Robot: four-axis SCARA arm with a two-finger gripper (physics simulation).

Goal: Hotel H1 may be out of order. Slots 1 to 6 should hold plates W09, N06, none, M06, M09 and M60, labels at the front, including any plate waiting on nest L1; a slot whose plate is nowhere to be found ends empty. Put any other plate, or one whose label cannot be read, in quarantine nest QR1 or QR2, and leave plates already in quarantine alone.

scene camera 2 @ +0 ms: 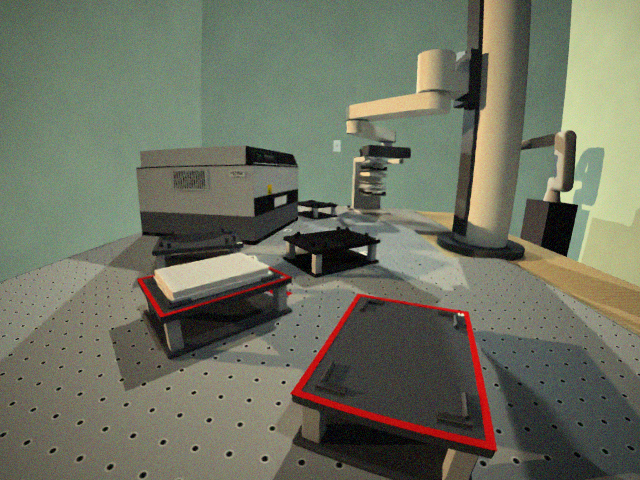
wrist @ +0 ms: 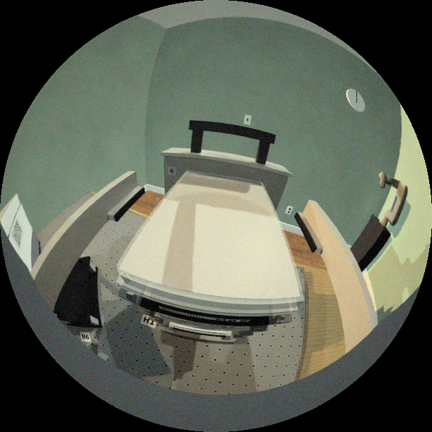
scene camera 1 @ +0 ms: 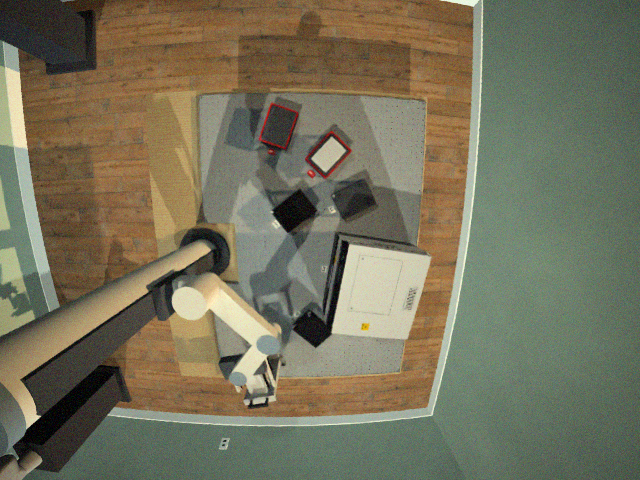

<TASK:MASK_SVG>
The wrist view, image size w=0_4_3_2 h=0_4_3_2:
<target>my gripper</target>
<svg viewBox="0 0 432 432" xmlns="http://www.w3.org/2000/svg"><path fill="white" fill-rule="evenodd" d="M0 222L4 262L13 292L27 322L50 356L79 384L110 405L156 424L191 431L241 431L296 417L325 403L356 381L381 356L403 325L420 286L400 306L377 323L365 278L349 246L320 205L309 199L303 212L295 212L294 217L311 252L320 252L330 276L342 318L345 354L313 374L272 389L228 395L190 393L152 384L108 363L80 342L53 312L62 285L83 250L108 220L117 222L144 194L144 187L137 186L136 171L128 170L83 203L50 238L30 272L13 248Z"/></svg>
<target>black plate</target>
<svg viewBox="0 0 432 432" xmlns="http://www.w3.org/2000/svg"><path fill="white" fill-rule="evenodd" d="M140 301L140 306L152 311L201 323L217 325L269 325L269 316L220 316L179 309L151 301L144 297Z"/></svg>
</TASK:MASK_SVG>
